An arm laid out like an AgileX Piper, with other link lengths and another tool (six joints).
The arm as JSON. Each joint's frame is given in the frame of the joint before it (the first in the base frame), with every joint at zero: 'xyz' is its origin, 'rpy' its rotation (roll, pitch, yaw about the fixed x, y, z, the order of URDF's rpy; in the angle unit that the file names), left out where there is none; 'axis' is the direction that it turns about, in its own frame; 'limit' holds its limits. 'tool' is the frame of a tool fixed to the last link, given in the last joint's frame.
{
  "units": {
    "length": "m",
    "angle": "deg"
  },
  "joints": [
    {
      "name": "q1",
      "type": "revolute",
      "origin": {
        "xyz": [
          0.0,
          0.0,
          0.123
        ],
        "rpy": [
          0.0,
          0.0,
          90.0
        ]
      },
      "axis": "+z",
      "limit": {
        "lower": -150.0,
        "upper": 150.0
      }
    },
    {
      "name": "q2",
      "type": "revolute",
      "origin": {
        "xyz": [
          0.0,
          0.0,
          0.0
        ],
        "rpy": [
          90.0,
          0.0,
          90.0
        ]
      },
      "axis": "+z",
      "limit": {
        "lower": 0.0,
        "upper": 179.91
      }
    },
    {
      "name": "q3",
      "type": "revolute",
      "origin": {
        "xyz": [
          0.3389,
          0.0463,
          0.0
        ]
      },
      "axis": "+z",
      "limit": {
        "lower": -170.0,
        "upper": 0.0
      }
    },
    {
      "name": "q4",
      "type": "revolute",
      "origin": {
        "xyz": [
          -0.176,
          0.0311,
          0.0
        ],
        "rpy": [
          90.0,
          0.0,
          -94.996
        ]
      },
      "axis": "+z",
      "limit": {
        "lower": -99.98,
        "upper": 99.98
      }
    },
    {
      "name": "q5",
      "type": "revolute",
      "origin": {
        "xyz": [
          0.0,
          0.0,
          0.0
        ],
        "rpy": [
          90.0,
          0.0,
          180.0
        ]
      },
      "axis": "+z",
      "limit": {
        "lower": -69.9,
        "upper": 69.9
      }
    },
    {
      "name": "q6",
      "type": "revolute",
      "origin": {
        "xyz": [
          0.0,
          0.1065,
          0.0
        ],
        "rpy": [
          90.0,
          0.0,
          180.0
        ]
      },
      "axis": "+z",
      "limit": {
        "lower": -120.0,
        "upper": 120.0
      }
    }
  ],
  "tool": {
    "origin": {
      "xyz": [
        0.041,
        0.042,
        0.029
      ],
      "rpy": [
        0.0,
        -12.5,
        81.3
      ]
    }
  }
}
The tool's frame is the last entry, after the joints.
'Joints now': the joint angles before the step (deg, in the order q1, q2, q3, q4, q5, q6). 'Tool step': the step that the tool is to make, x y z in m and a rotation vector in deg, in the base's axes. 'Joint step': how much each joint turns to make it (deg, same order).
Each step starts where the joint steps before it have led.
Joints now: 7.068, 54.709, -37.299, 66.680, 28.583, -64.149
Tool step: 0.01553, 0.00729, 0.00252, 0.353, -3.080, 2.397
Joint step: 3.463, 3.331, 0.000, 11.524, -2.971, -12.771
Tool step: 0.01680, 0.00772, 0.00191, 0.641, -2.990, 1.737
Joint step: 2.057, 3.497, -0.001, 14.008, -0.850, -15.326
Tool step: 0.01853, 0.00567, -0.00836, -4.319, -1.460, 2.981
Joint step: 2.266, 4.702, -1.219, 4.176, -0.666, -9.524
